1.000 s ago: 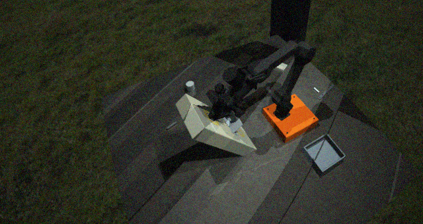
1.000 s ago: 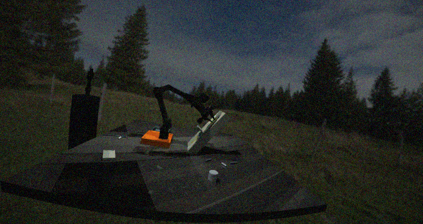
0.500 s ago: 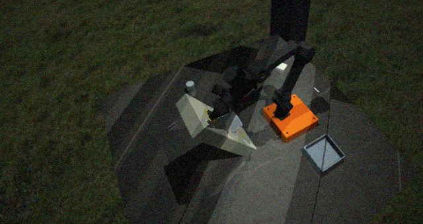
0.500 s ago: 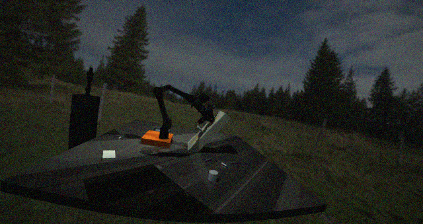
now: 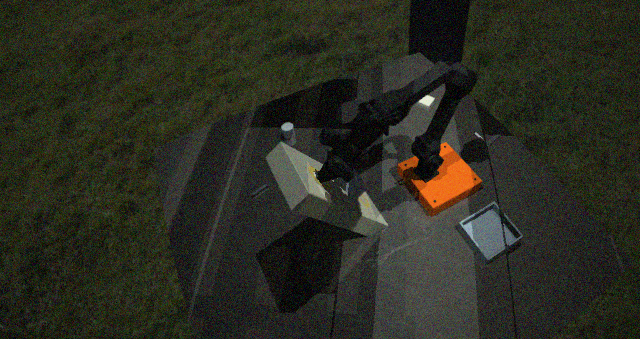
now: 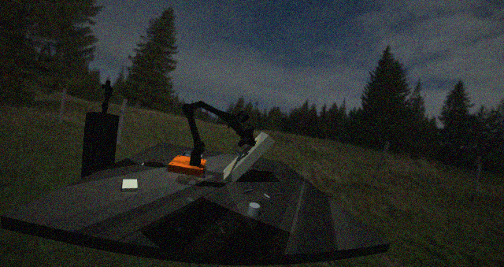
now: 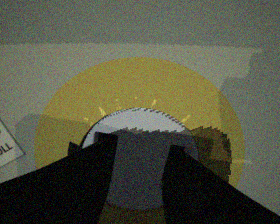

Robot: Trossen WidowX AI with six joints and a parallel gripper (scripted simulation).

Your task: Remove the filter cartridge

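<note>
Now: the service panel 8 cm below my gripper tip, 4 cm behind it and 1 cm to the left of it. The rest, counted from my gripper tip: round filter cartridge: 1 cm below, 1 cm ahead; grey tray: 39 cm behind, 34 cm to the left, 22 cm below.
</note>
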